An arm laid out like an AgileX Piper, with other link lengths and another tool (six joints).
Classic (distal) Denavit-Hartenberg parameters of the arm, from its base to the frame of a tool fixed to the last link. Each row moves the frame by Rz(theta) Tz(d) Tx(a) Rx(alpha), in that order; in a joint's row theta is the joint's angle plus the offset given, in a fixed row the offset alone. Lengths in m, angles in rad.
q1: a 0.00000, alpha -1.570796, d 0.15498, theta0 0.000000
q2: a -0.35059, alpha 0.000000, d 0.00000, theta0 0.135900
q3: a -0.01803, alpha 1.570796, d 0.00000, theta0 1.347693
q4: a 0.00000, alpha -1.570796, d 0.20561, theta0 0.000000
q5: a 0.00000, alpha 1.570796, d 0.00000, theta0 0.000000
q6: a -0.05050, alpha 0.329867, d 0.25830, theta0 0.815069
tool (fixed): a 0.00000, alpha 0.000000, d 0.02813, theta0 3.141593
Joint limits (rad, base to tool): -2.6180..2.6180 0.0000..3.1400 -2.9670..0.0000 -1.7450..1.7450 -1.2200..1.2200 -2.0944..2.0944
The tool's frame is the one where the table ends.
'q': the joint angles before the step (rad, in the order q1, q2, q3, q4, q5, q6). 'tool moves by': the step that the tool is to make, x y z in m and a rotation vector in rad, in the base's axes. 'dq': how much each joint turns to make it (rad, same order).
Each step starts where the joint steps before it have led.
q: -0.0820, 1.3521, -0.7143, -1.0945, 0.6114, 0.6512
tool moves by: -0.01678, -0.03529, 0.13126, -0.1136, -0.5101, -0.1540
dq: 0.0000, -0.1190, 0.0000, -0.5564, 0.0919, 0.7036
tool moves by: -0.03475, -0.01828, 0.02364, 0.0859, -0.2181, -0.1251
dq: -0.0001, -0.0410, -0.0096, -0.0202, 0.0884, 0.2243
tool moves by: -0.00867, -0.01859, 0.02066, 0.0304, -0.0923, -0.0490
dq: -0.0969, 0.0000, -0.0710, 0.0000, -0.0573, 0.0324
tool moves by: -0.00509, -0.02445, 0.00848, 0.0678, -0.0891, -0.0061
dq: -0.2087, 0.0000, -0.0615, -0.0084, -0.2177, 0.0483
